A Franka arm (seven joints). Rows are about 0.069 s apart.
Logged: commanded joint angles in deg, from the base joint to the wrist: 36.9, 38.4, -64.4, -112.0, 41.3, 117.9, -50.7; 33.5, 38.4, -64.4, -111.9, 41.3, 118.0, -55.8; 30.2, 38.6, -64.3, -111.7, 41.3, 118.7, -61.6; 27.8, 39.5, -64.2, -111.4, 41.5, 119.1, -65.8; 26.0, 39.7, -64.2, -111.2, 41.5, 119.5, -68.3; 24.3, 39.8, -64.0, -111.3, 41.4, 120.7, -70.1; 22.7, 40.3, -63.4, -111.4, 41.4, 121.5, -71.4; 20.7, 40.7, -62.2, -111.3, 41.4, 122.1, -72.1; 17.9, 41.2, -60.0, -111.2, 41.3, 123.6, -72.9
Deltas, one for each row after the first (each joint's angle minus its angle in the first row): -3.4, 0.0, 0.0, 0.1, 0.0, 0.1, -5.1; -6.7, 0.2, 0.1, 0.3, 0.0, 0.8, -10.9; -9.1, 1.1, 0.2, 0.6, 0.2, 1.2, -15.1; -10.9, 1.3, 0.2, 0.8, 0.2, 1.6, -17.6; -12.6, 1.4, 0.4, 0.7, 0.1, 2.8, -19.4; -14.2, 1.9, 1.0, 0.6, 0.1, 3.6, -20.7; -16.2, 2.3, 2.2, 0.7, 0.1, 4.2, -21.4; -19.0, 2.8, 4.4, 0.8, 0.0, 5.7, -22.2
